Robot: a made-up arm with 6 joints. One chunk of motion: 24 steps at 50 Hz.
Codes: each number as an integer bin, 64 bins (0 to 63) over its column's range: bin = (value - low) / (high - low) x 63, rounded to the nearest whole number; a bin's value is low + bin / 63 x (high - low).
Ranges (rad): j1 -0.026..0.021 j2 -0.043..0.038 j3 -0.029..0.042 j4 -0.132..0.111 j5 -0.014..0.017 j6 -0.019..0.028
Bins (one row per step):
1: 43 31 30 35 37 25
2: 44 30 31 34 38 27
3: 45 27 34 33 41 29
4: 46 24 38 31 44 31
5: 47 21 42 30 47 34
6: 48 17 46 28 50 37
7: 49 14 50 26 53 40
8: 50 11 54 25 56 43
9: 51 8 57 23 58 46
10: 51 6 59 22 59 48
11: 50 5 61 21 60 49
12: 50 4 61 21 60 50
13: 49 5 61 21 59 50
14: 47 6 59 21 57 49
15: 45 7 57 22 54 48
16: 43 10 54 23 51 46
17: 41 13 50 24 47 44
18: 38 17 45 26 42 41
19: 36 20 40 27 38 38
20: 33 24 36 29 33 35
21: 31 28 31 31 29 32
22: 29 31 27 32 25 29
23: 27 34 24 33 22 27
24: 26 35 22 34 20 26
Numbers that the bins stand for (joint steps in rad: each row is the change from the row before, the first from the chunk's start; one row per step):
1: 0.00608 -0.00314 0.00481 0.00300 0.00421 -0.00035
2: 0.00683 -0.00443 0.00594 -0.00086 0.00470 0.00114
3: 0.00757 -0.00829 0.00932 -0.00471 0.00617 0.00263
4: 0.00832 -0.01214 0.01383 -0.01243 0.00765 0.00413
5: 0.00906 -0.01600 0.01833 -0.01629 0.00913 0.00637
6: 0.00981 -0.02114 0.02284 -0.02400 0.01060 0.00860
7: 0.01056 -0.02500 0.02735 -0.03171 0.01208 0.01084
8: 0.01130 -0.02886 0.03186 -0.03557 0.01356 0.01308
9: 0.01205 -0.03271 0.03524 -0.04329 0.01454 0.01532
10: 0.01205 -0.03529 0.03749 -0.04714 0.01503 0.01681
11: 0.01130 -0.03657 0.03975 -0.05100 0.01552 0.01756
12: 0.01130 -0.03786 0.03975 -0.05100 0.01552 0.01830
13: 0.01056 -0.03657 0.03975 -0.05100 0.01503 0.01830
14: 0.00906 -0.03529 0.03749 -0.05100 0.01405 0.01756
15: 0.00757 -0.03400 0.03524 -0.04714 0.01257 0.01681
16: 0.00608 -0.03014 0.03186 -0.04329 0.01110 0.01532
17: 0.00459 -0.02629 0.02735 -0.03943 0.00913 0.01383
18: 0.00235 -0.02114 0.02171 -0.03171 0.00667 0.01159
19: 0.00086 -0.01729 0.01608 -0.02786 0.00470 0.00935
20: -0.00138 -0.01214 0.01157 -0.02014 0.00224 0.00711
21: -0.00287 -0.00700 0.00594 -0.01243 0.00027 0.00487
22: -0.00437 -0.00314 0.00143 -0.00857 -0.00170 0.00263
23: -0.00586 0.00071 -0.00195 -0.00471 -0.00317 0.00114
24: -0.00660 0.00200 -0.00421 -0.00086 -0.00416 0.00040

